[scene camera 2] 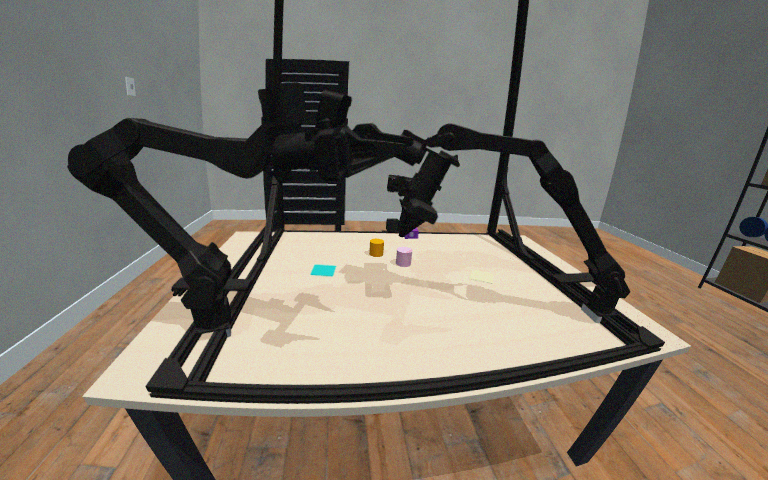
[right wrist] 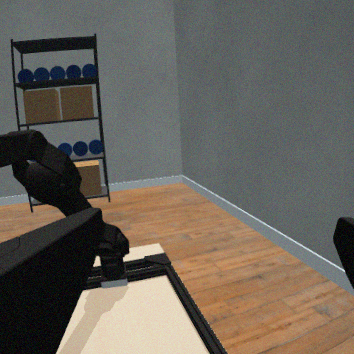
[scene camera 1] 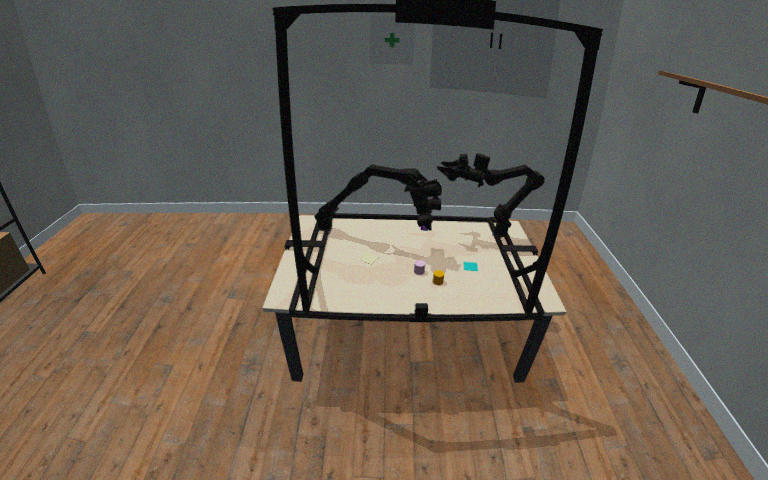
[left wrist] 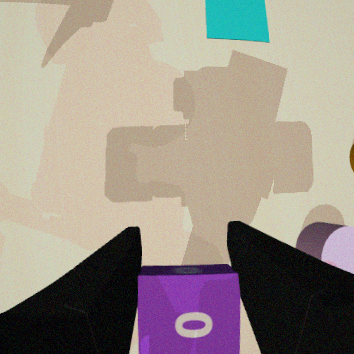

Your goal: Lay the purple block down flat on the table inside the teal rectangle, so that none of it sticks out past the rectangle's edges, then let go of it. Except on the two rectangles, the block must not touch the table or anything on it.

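Frame: origin at the left arm's base, x ahead, y left, z up, level; centimetres.
Where they show: left gripper, fingertip midpoint: [scene camera 2: 399, 234] [scene camera 1: 430, 228] [left wrist: 183, 235]; right gripper, fingertip midpoint: [scene camera 2: 409, 144] [right wrist: 222, 225] [scene camera 1: 439, 164]; left arm's base, origin of the base link: [scene camera 2: 600, 309] [right wrist: 113, 273] [scene camera 1: 324, 227]; right arm's base, origin of the base link: [scene camera 2: 212, 321] [scene camera 1: 500, 233].
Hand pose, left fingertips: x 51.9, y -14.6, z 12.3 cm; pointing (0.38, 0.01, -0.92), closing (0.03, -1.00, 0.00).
Things, the pixels of their top centre, and the offset from my left fingertips. "pt": a spot on its surface instead.
- purple block, middle of its top: [left wrist: 189, 328] [scene camera 2: 411, 228] [scene camera 1: 424, 224] dx -2.7, dy +0.0, dz +1.6 cm
- teal rectangle, surface spot: [left wrist: 237, 20] [scene camera 2: 327, 270] [scene camera 1: 468, 266] pt dx +18.5, dy -6.8, dz -14.1 cm
- lilac cylinder, middle of its top: [left wrist: 346, 254] [scene camera 2: 404, 249] [scene camera 1: 419, 263] dx -3.6, dy -13.3, dz -9.6 cm
- orange cylinder, middle of its top: [scene camera 2: 377, 241] [scene camera 1: 439, 273] dx +4.5, dy -19.5, dz -9.7 cm
- pale yellow rectangle, surface spot: [scene camera 2: 481, 276] [scene camera 1: 369, 257] pt dx -26.1, dy -6.0, dz -14.1 cm
The purple block [scene camera 1: 424, 228] [scene camera 2: 413, 233] [left wrist: 189, 305], with a pale ring mark on one face, is between the fingers of my left gripper [scene camera 1: 425, 225] [left wrist: 183, 235], which is shut on it. The block hangs above the table; in scene camera 2 the gripper partly hides it. The teal rectangle [scene camera 1: 470, 266] [scene camera 2: 323, 270] [left wrist: 237, 20] lies flat on the table, apart from the block, at the top of the left wrist view, where it is cut off. My right gripper [scene camera 1: 440, 168] [right wrist: 222, 225] is open and empty, higher than the left one.
A lilac cylinder [scene camera 1: 419, 267] [scene camera 2: 403, 256] [left wrist: 342, 250] and an orange cylinder [scene camera 1: 438, 277] [scene camera 2: 376, 247] [left wrist: 352, 157] stand close together on the table. A pale yellow rectangle [scene camera 1: 370, 258] [scene camera 2: 481, 276] lies on the table. A black frame [scene camera 2: 396, 391] borders the tabletop.
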